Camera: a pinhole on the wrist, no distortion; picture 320 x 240 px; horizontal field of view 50.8 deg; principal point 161.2 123.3 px. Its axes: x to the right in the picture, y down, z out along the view. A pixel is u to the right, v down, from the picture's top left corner.
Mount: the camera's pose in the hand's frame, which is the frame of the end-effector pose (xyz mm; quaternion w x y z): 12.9 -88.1 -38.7 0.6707 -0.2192 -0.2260 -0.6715
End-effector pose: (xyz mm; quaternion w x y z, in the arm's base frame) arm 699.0 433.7 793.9 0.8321 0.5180 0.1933 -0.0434
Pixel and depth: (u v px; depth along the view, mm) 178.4 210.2 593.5
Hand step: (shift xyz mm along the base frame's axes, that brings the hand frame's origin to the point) 340.5 -269.3 323.6
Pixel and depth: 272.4 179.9 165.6
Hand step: 62.2 -121.7 7.2
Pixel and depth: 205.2 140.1 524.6
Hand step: 195.0 -289.1 296.0
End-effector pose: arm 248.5 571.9 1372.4 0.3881 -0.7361 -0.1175 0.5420
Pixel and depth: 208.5 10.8 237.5
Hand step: -185.0 17.0 10.6
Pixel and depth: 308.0 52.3 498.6
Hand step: -481.8 135.8 -10.5
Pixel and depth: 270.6 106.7 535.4
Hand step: -469.5 146.1 -106.2
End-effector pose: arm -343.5 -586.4 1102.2 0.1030 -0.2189 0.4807 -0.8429
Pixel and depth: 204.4 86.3 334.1
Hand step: 140.0 -224.2 39.2
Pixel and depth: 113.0 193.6 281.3
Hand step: 11.1 -209.7 -5.2
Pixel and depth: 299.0 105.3 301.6
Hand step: 135.3 -205.8 126.4
